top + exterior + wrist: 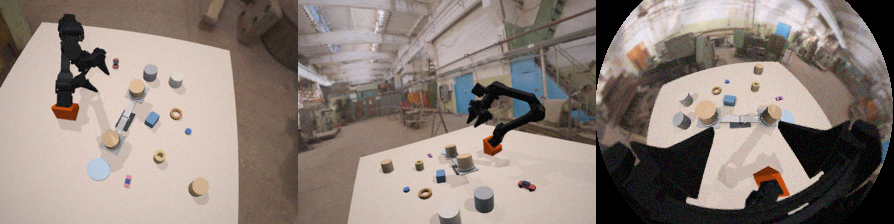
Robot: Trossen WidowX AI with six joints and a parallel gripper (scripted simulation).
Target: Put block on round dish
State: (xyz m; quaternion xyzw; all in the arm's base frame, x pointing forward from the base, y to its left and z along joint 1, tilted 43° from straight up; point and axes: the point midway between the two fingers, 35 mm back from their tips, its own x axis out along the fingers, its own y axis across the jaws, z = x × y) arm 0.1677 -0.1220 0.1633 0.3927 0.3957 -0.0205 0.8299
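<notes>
Right now the pale-green block is 40 mm ahead of my gripper tip, 160 mm to the right of it and 200 mm below it. The rest, counted from my gripper tip: blue cube (210 mm ahead, 30 mm to the right, 220 mm below); then light blue round dish (10 mm behind, 270 mm to the right, 230 mm below); then yellow ring (250 mm ahead, 210 mm to the right, 210 mm below).
</notes>
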